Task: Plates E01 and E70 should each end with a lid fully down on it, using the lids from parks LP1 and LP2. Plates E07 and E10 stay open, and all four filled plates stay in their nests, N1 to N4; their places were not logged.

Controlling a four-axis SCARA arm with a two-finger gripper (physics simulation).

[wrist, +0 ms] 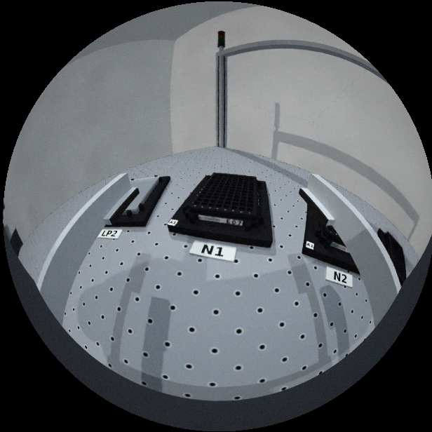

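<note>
My gripper [218, 176] is open and empty, one finger at each side of the wrist view. Between and beyond the fingers, a black plate [227, 195] sits in nest N1 [220, 236]; its front label looks like E07, and its wells show with no lid seen on it. At the left, park LP2 [135, 221] holds a pale, see-through lid [141, 195], partly behind the left finger. At the right, nest N2 [325, 254] holds a plate [330, 233] mostly hidden by the right finger; its code cannot be read. LP1 and N4 cannot be made out.
Name cards LP2 [110, 233], N1 [212, 251] and N2 [339, 276] lie in front of their places. Another black object [393, 248] shows beyond the right finger. A grey post [221, 100] with a signal light stands at the back of the perforated table [227, 320].
</note>
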